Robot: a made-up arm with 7 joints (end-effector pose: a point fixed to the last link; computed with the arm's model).
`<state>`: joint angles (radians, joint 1 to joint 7).
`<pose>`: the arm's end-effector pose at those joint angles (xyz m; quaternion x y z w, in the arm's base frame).
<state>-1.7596 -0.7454 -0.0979 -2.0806 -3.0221 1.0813 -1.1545</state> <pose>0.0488 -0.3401 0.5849 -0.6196 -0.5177 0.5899 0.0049</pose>
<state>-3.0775 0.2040 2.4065 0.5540 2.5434 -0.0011 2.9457</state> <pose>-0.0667 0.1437 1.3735 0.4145 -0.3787 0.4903 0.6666</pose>
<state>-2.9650 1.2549 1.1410 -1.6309 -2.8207 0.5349 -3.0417</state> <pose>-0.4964 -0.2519 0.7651 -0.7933 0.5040 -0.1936 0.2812</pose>
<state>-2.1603 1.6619 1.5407 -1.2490 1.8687 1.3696 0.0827</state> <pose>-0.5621 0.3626 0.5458 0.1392 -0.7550 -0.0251 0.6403</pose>
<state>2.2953 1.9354 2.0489 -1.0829 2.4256 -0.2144 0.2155</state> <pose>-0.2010 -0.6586 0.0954 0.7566 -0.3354 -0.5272 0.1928</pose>
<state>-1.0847 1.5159 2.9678 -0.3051 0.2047 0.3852 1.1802</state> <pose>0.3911 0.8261 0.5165 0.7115 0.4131 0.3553 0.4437</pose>
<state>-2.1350 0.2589 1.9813 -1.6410 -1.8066 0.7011 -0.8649</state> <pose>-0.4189 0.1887 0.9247 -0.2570 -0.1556 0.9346 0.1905</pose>
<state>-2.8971 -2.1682 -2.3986 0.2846 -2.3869 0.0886 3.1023</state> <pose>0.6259 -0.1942 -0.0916 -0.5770 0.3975 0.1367 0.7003</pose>
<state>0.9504 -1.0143 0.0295 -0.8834 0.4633 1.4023 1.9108</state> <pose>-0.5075 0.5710 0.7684 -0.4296 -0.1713 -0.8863 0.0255</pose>
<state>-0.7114 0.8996 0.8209 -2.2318 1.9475 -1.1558 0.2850</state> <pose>-0.0443 0.3045 0.8155 0.2580 0.5991 0.6229 0.4319</pose>
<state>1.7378 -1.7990 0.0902 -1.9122 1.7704 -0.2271 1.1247</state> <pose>0.0528 0.2644 0.0636 -0.5928 0.5982 0.1800 0.5082</pose>
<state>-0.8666 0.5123 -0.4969 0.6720 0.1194 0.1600 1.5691</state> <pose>0.3041 0.5283 1.0874 -0.4766 -0.4566 0.3559 0.6616</pose>
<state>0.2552 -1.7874 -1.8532 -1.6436 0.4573 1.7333 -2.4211</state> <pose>-0.6794 -0.0999 0.4362 0.2078 0.5214 0.8152 0.1427</pose>
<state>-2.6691 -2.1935 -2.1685 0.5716 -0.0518 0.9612 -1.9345</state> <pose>0.3159 -0.3828 -0.0883 0.1882 0.2363 -0.8761 0.3757</pose>
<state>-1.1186 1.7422 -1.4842 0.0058 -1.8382 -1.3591 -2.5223</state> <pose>0.3586 0.7648 0.3009 -0.4666 0.4645 0.5956 0.4602</pose>
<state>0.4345 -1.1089 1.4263 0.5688 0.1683 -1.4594 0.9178</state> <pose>-0.7432 0.1955 0.8810 0.4416 0.3030 0.6964 0.4777</pose>
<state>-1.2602 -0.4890 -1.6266 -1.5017 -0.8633 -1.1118 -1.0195</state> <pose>0.2768 -0.3202 0.9912 -0.3550 -0.0707 0.3859 0.8485</pose>
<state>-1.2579 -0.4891 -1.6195 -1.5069 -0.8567 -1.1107 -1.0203</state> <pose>0.2758 -0.3226 0.9879 -0.3549 -0.0645 0.3844 0.8498</pose>
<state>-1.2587 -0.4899 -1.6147 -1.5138 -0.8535 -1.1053 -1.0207</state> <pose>0.2762 -0.3237 0.9846 -0.3534 -0.0603 0.3834 0.8512</pose>
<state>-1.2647 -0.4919 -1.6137 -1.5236 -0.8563 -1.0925 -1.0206</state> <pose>0.2786 -0.3227 0.9812 -0.3498 -0.0593 0.3829 0.8530</pose>
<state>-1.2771 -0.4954 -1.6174 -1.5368 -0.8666 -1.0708 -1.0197</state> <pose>0.2835 -0.3191 0.9778 -0.3433 -0.0622 0.3831 0.8553</pose>
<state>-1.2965 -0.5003 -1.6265 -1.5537 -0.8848 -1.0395 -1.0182</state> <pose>0.2911 -0.3124 0.9742 -0.3337 -0.0689 0.3843 0.8580</pose>
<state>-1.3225 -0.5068 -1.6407 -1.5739 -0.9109 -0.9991 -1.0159</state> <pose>0.3008 -0.3026 0.9704 -0.3207 -0.0788 0.3865 0.8611</pose>
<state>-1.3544 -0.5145 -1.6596 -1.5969 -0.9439 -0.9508 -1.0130</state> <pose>0.3121 -0.2898 0.9665 -0.3042 -0.0904 0.3897 0.8645</pose>
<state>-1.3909 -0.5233 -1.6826 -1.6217 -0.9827 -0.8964 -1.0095</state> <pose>0.3241 -0.2745 0.9625 -0.2846 -0.1025 0.3938 0.8680</pose>
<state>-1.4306 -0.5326 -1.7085 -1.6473 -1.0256 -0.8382 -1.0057</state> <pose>0.3359 -0.2569 0.9585 -0.2624 -0.1138 0.3988 0.8713</pose>
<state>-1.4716 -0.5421 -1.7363 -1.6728 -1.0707 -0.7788 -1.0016</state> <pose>0.3467 -0.2381 0.9544 -0.2387 -0.1230 0.4048 0.8741</pose>
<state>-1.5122 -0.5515 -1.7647 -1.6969 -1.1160 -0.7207 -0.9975</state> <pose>0.3561 -0.2188 0.9504 -0.2146 -0.1298 0.4113 0.8763</pose>
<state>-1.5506 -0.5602 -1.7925 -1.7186 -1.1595 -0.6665 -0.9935</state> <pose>0.3636 -0.2000 0.9469 -0.1915 -0.1341 0.4182 0.8778</pose>
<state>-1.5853 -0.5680 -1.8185 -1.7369 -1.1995 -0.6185 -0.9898</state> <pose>0.3693 -0.1827 0.9439 -0.1705 -0.1364 0.4251 0.8784</pose>
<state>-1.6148 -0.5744 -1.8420 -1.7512 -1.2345 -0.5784 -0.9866</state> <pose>0.3731 -0.1675 0.9419 -0.1525 -0.1377 0.4316 0.8784</pose>
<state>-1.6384 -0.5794 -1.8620 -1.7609 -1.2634 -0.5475 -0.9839</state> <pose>0.3756 -0.1552 0.9410 -0.1379 -0.1387 0.4373 0.8778</pose>
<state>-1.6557 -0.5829 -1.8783 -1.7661 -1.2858 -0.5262 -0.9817</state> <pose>0.3770 -0.1457 0.9413 -0.1269 -0.1403 0.4421 0.8768</pose>
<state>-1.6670 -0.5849 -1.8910 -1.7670 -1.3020 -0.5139 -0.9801</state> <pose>0.3776 -0.1392 0.9428 -0.1192 -0.1430 0.4458 0.8756</pose>
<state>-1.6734 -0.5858 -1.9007 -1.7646 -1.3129 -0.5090 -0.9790</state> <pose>0.3777 -0.1350 0.9452 -0.1142 -0.1466 0.4486 0.8742</pose>
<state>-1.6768 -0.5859 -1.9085 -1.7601 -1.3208 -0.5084 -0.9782</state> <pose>0.3775 -0.1322 0.9482 -0.1108 -0.1509 0.4507 0.8728</pose>
